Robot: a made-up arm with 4 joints. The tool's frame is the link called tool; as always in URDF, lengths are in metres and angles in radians. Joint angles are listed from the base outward.
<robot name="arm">
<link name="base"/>
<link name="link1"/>
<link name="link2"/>
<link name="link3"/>
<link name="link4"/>
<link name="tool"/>
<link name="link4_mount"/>
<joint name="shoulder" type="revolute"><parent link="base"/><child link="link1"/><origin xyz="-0.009 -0.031 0.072" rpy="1.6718 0.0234 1.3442"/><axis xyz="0 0 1"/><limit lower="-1.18" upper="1.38"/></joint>
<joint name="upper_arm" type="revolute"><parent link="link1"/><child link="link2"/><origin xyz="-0.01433 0.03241 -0.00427" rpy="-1.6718 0.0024 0.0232"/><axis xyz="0 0 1"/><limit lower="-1.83" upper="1.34"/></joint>
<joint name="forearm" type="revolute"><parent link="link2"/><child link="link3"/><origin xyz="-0.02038 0.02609 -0.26" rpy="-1.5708 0 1.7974"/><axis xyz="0 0 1"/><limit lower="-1.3" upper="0.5"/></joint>
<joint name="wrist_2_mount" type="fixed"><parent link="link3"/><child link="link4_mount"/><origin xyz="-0.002 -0.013 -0.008" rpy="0 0 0"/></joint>
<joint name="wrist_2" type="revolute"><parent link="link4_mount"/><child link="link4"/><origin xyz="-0.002 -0.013 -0.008" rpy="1.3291 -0.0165 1.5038"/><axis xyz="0 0 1"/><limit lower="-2.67" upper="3.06"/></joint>
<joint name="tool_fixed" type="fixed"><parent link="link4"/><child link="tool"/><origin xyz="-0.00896 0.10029 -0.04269" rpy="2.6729 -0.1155 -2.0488"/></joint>
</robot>
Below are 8 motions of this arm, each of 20 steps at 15 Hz.
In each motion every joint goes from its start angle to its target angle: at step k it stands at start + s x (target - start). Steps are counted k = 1, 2, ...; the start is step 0. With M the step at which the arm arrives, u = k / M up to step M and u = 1 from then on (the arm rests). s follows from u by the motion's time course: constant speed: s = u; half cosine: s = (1 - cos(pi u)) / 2; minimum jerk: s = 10 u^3 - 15 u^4 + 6 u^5.
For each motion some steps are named. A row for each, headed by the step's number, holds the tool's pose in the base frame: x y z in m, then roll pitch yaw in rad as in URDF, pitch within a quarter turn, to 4 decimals.
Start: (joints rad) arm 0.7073 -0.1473 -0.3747 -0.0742
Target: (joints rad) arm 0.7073 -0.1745 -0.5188 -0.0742
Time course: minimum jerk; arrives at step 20
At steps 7, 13, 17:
7: 0.0548 0.0303 -0.1680 1.3321 -1.3309 1.6366
13: 0.0538 0.0338 -0.1727 1.6198 -1.3428 1.3949
17: 0.0534 0.0352 -0.1745 1.7376 -1.3433 1.2953

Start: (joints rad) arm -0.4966 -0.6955 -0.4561 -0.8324
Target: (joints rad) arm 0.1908 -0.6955 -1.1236 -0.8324
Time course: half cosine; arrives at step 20
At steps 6, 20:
6: -0.0757 -0.1847 -0.1840 1.9110 -0.9302 0.3438
20: -0.0737 -0.0046 -0.2307 3.0175 -0.4947 -0.5403

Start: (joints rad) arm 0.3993 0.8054 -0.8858 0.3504
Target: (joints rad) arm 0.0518 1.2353 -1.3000 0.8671
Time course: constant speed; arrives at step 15
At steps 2, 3, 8, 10, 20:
2: 0.1067 0.0377 -0.1499 1.7277 -0.4191 2.6898
3: 0.1052 0.0384 -0.1511 1.7741 -0.3851 2.7259
8: 0.0926 0.0418 -0.1612 2.0098 -0.2587 2.9382
10: 0.0850 0.0423 -0.1671 2.1052 -0.2316 3.0352
20: 0.0599 0.0382 -0.1854 2.3361 -0.2293 -2.9877

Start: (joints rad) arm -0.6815 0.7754 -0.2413 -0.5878
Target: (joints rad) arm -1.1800 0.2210 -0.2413 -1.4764
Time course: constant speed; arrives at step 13
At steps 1, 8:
1: 0.0229 -0.2441 -0.1116 2.2052 -0.5385 1.7308
8: -0.0282 -0.3043 -0.0625 2.1610 -0.4811 1.1826

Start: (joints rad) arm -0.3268 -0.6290 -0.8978 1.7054
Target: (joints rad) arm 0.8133 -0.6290 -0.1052 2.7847
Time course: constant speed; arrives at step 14
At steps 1, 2, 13, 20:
1: 0.0751 -0.1016 -0.1018 2.5282 0.6028 2.4227
2: 0.0771 -0.0784 -0.1006 2.4966 0.6338 2.4632
13: 0.0822 0.1263 -0.0054 2.3655 1.1407 2.5663
20: 0.0833 0.1384 0.0081 2.3814 1.1779 2.5582

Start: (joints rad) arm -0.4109 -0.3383 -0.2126 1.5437
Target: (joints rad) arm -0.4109 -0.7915 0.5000 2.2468
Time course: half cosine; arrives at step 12
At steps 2, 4, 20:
2: 0.0228 -0.0782 -0.0349 2.4705 1.1862 2.7517
4: 0.0117 -0.0619 -0.0344 2.9882 1.3333 -3.0374
20: -0.0030 -0.0090 -0.0764 -1.4704 0.7510 -1.5328

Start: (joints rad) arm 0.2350 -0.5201 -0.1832 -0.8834
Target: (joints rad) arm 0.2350 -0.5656 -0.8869 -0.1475
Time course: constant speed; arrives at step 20
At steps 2, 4, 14, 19, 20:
2: -0.0157 -0.0397 -0.2220 2.7966 -1.3664 -0.3464
4: -0.0191 -0.0433 -0.2211 2.5961 -1.3017 -0.1149
14: -0.0263 -0.0595 -0.2155 2.3844 -0.9559 0.3277
19: -0.0238 -0.0656 -0.2142 2.4190 -0.8091 0.4571
20: -0.0228 -0.0666 -0.2142 2.4305 -0.7831 0.4821

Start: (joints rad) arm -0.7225 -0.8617 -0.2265 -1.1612
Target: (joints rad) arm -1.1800 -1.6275 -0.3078 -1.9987
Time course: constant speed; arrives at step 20
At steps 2, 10, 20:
2: -0.0702 -0.2617 -0.1228 0.7695 -1.0653 1.2270
10: -0.0582 -0.2810 -0.1082 -0.1383 -1.1140 1.9059
20: -0.0169 -0.3072 -0.0628 -0.8738 -0.7110 2.5328

